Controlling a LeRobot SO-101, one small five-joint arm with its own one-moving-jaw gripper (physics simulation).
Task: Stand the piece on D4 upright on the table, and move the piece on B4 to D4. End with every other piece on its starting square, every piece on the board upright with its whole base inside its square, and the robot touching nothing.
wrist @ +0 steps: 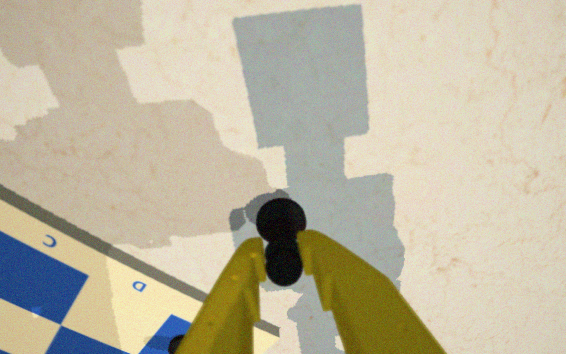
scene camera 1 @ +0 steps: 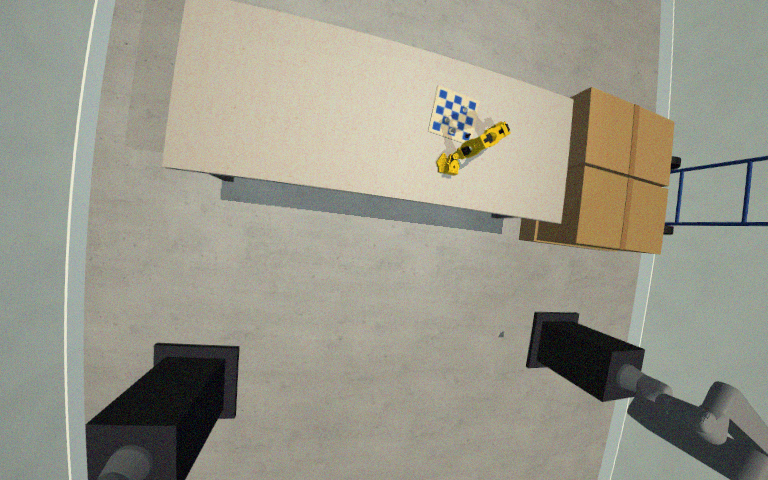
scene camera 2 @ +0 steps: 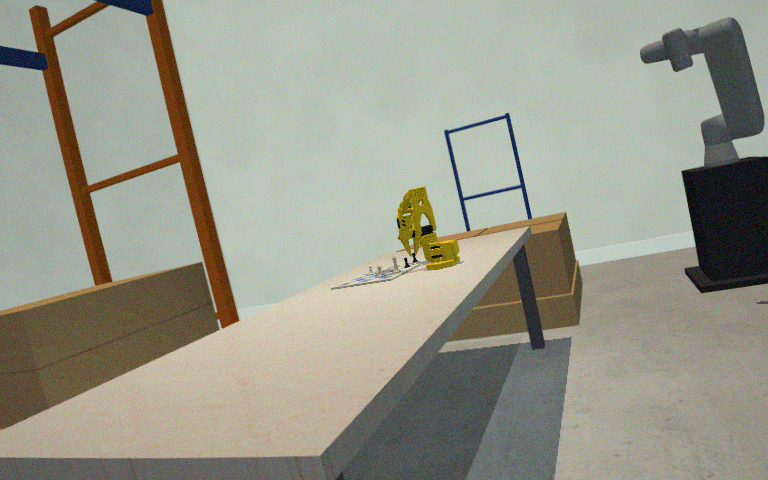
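Where they show: end effector, tool point: (wrist: 263, 252) (scene camera 2: 411, 255); arm's base, origin of the base link: (scene camera 1: 447, 160) (scene camera 2: 438, 266).
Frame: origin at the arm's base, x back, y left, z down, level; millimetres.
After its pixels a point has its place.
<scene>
My gripper (scene camera 2: 414, 253) {x -136, y -167, z -32 mm} (wrist: 283, 256) {x -136, y -167, z -32 mm} is shut on a black piece (scene camera 2: 414, 258) {x -128, y -163, z -20 mm} (wrist: 281, 220) {x -131, y -170, z -16 mm}, which looks upright, over the table off the board's edge near the D label. Whether its base touches the table is unclear. The chequered board (scene camera 1: 436, 101) {x -253, y 88, z -6 mm} (scene camera 2: 390, 279) {x -117, y 109, z -3 mm} (wrist: 120, 265) {x -173, y -114, z -6 mm} is blue and cream. Another black piece (scene camera 1: 467, 135) {x -128, y -77, z -17 mm} (scene camera 2: 406, 262) {x -127, y -78, z -21 mm} (wrist: 176, 344) {x -135, y -85, z -10 mm} stands on a blue corner square beyond the D file, partly behind the left jaw in the wrist view. Three pale pieces stand on the board, one (scene camera 1: 464, 109) {x -245, y -49, z -16 mm} apart from the other two (scene camera 1: 446, 120) {x -174, y 34, z -16 mm} (scene camera 1: 451, 130) {x -132, y 7, z -20 mm}.
The yellow arm's base (scene camera 1: 447, 164) {x 34, y 24, z -52 mm} (scene camera 2: 443, 254) {x 31, y 16, z -36 mm} stands on the table (scene camera 1: 311, 101) {x -137, y 621, z 0 mm} (scene camera 2: 254, 367) {x -98, y 824, z 0 mm} close to the board's corner. Cardboard boxes (scene camera 1: 606, 135) (scene camera 2: 543, 271) are beyond the table's end. The arm casts shadows around the held piece.
</scene>
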